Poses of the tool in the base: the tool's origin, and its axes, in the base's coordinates. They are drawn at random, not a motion.
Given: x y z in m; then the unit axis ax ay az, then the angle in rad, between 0 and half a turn.
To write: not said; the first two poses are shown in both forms.
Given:
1: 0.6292, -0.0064, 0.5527, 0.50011, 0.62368, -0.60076, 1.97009
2: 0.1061, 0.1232, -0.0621, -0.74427, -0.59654, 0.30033, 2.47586
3: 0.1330, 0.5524, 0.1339, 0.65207, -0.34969, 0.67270, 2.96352
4: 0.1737, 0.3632, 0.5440, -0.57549, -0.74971, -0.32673, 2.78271
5: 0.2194, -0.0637, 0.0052, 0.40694, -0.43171, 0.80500, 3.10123
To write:
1: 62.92, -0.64, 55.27, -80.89, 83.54, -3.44
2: 10.61, 12.32, -6.21, 169.69, 128.71, -87.73
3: 13.30, 55.24, 13.39, -35.76, 94.95, -159.36
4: 17.37, 36.32, 54.40, 81.53, 136.85, 156.55
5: 21.94, -6.37, 0.52, -48.13, 72.76, -134.74
